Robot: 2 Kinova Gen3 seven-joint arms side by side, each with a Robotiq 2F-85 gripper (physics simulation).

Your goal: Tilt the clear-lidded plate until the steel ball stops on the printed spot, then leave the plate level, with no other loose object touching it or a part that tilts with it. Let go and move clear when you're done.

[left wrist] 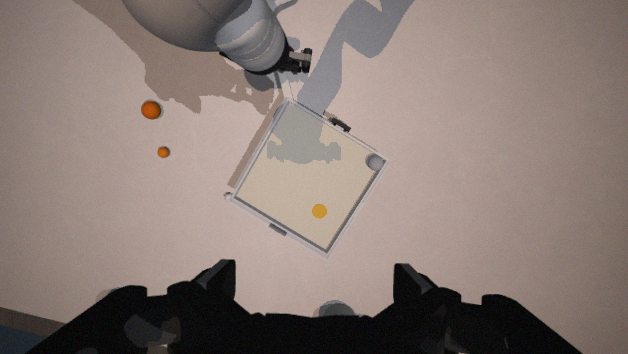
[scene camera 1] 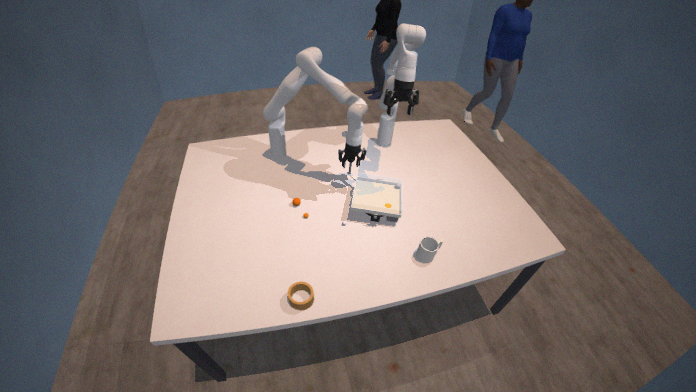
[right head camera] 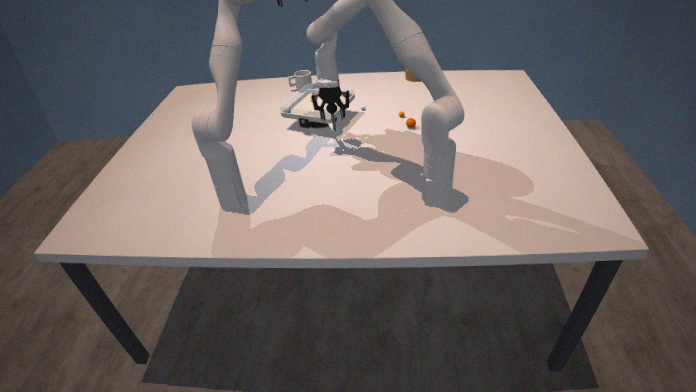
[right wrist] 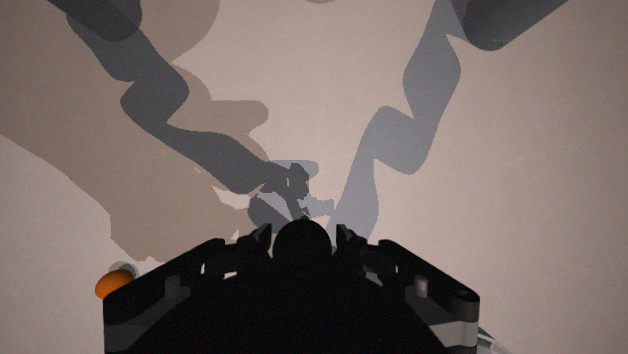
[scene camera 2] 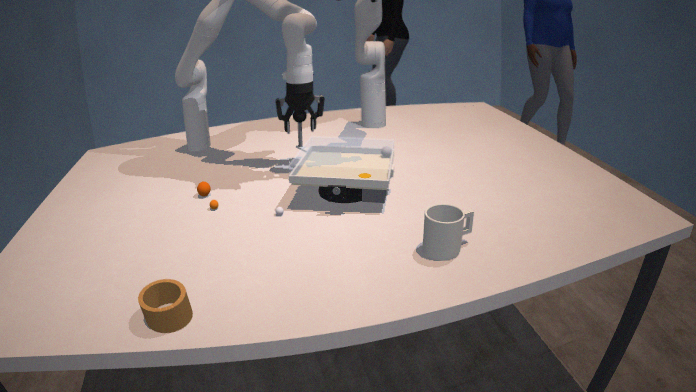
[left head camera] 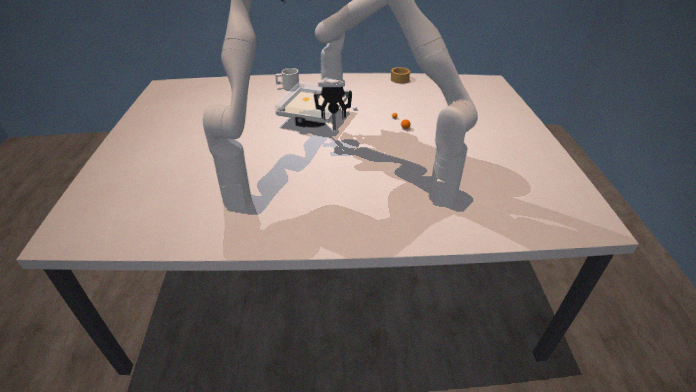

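The clear-lidded plate stands on a black pivot base; I cannot tell whether it is exactly level. The steel ball sits in its far right corner in scene camera 2, away from the orange printed spot. My right gripper is open around a black ball knob on a thin upright rod; gaps show beside the knob. My left gripper is open and empty, high above the table.
A small pale ball lies on the table near the plate's front left corner in scene camera 2. Two orange balls lie farther left. A grey mug and a brown ring stand nearer that camera.
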